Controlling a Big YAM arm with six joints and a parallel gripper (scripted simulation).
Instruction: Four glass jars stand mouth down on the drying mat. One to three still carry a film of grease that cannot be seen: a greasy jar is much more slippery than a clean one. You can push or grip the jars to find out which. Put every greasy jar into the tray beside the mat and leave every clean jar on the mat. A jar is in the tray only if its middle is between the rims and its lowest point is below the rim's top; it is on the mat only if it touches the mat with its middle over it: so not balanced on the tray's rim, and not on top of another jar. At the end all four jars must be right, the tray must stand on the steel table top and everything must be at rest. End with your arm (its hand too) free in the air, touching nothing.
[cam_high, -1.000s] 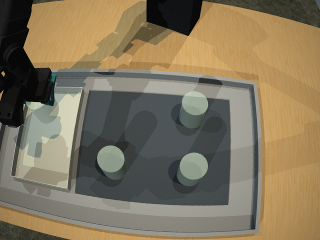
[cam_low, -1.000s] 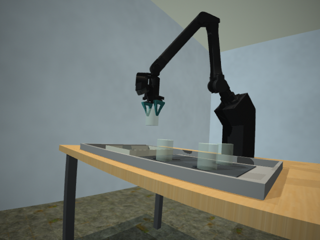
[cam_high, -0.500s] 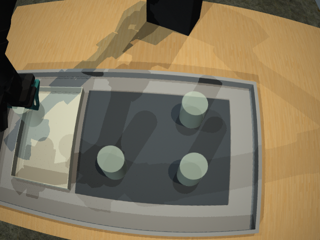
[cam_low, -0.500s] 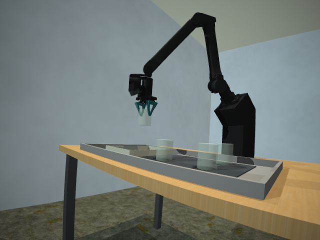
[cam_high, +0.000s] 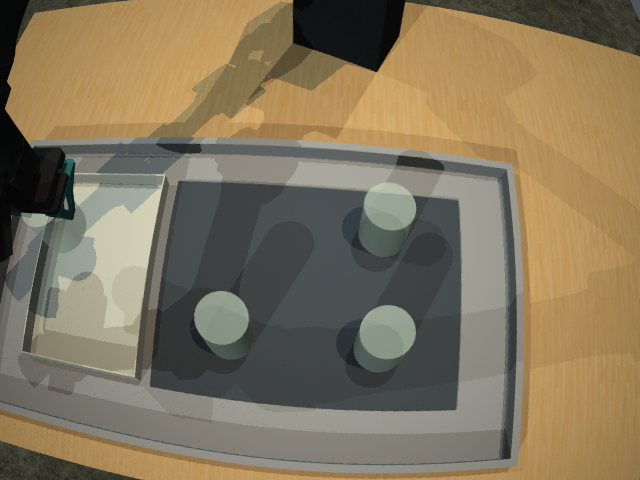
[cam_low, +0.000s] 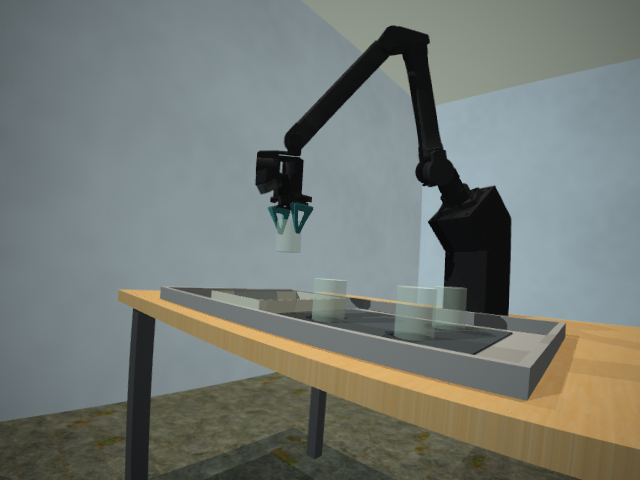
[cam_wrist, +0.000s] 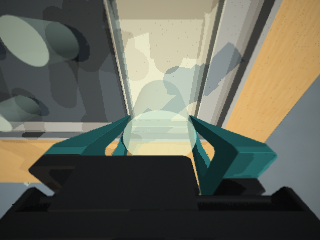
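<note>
My gripper is now 1 cm to the left of the cream tray and 19 cm above it. From my hand the other things lie so: dark mat: 2 cm ahead, 31 cm to the left, 20 cm below; grey steel table top: 3 cm ahead, 21 cm to the left, 20 cm below.
</note>
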